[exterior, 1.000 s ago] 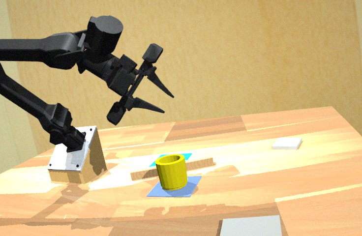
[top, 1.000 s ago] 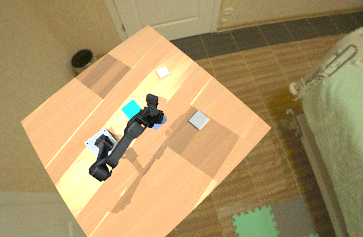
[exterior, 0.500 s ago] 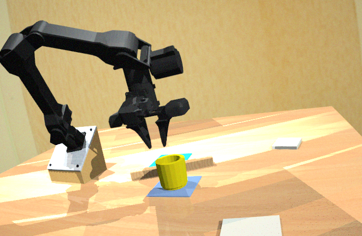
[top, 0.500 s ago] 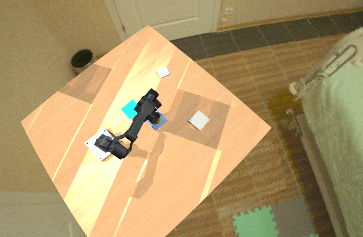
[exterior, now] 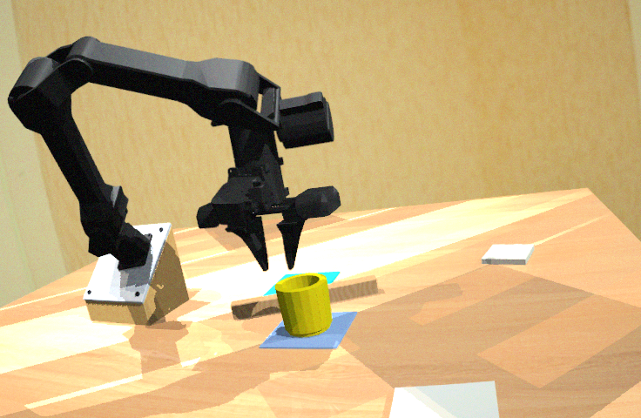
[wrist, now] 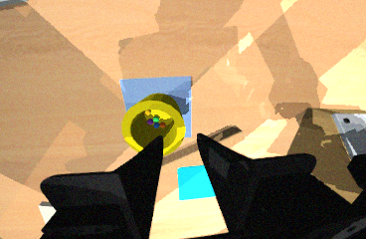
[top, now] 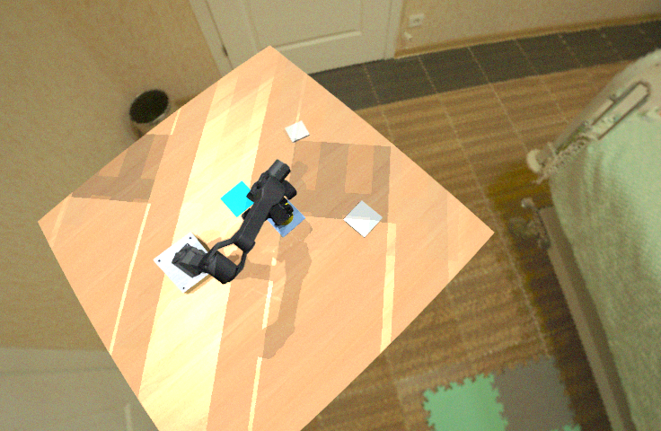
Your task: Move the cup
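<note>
My gripper tip is now 60 mm above the yellow cup and 20 mm short of it. Also, from my gripper tip: wooden bar: 90 mm to the left, 90 mm below, 10 mm behind; pale blue pad: 100 mm below, 30 mm ahead; blue marble: 80 mm below, 30 mm ahead, 20 mm to the left.
</note>
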